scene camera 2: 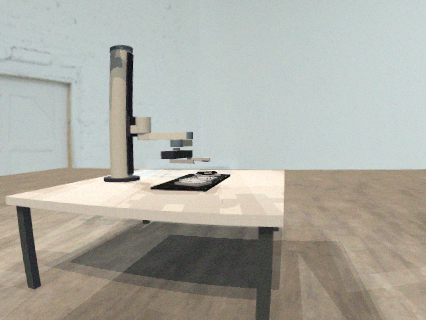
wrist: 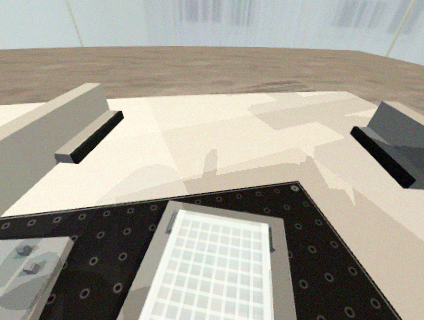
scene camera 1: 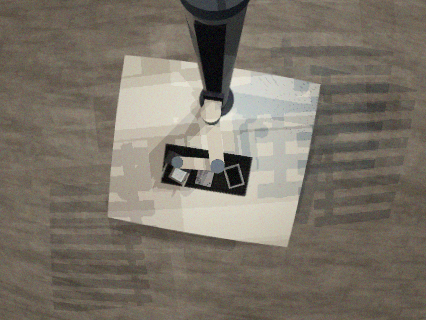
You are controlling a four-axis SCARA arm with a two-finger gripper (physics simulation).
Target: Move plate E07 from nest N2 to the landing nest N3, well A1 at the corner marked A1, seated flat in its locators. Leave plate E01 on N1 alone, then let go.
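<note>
A white gridded plate lies in a grey nest at the left end of the black board in scene camera 1. A middle grey nest has small raised knobs in the wrist view. A third nest, an outline frame with a dark centre, is at the right. My gripper is open, its fingers wide apart with nothing between them. It hangs above the board, and the plate shows low in the wrist view. Plate and nest labels, and the A1 mark, are too small to read.
The black perforated board lies on the pale table. The arm's column stands behind the board in scene camera 1, and the arm links reach over the board.
</note>
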